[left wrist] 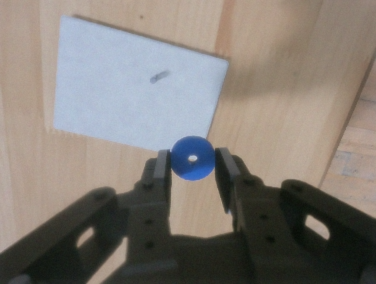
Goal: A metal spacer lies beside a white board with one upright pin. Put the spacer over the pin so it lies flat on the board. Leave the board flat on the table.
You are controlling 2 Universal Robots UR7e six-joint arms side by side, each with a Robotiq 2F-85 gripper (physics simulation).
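Frame: origin at the left arm's base, x ahead, y left, z up, level; metres.
Seen in the pictures: left gripper, between the fingertips: (192, 162).
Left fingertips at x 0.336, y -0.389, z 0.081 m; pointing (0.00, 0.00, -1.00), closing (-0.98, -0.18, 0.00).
A point is followed by its place in that frame.
The spacer (181, 165) {x 0.342, y -0.387, z 0.084 m} is a round blue disc with a small hole in its middle. My left gripper (192, 162) {x 0.336, y -0.389, z 0.081 m} is shut on it, one fingertip on each side, and holds it above the table. The white board (100, 90) {x 0.425, y -0.405, z -0.023 m} lies flat on the table in the upper left of the left wrist view. The disc covers part of the board's lower right corner in this view. The board's grey pin (153, 80) {x 0.372, y -0.426, z 0.002 m} stands right of the board's middle, with a short shadow to its upper right. It is up and to the left of the held spacer in the view. My right gripper does not show.
The light wooden table (280, 125) {x 0.227, y -0.393, z -0.038 m} surrounds the board. Its edge runs slanting down the right side of the view, with a wooden floor (357, 150) beyond it. A soft shadow lies on the table to the right of the board.
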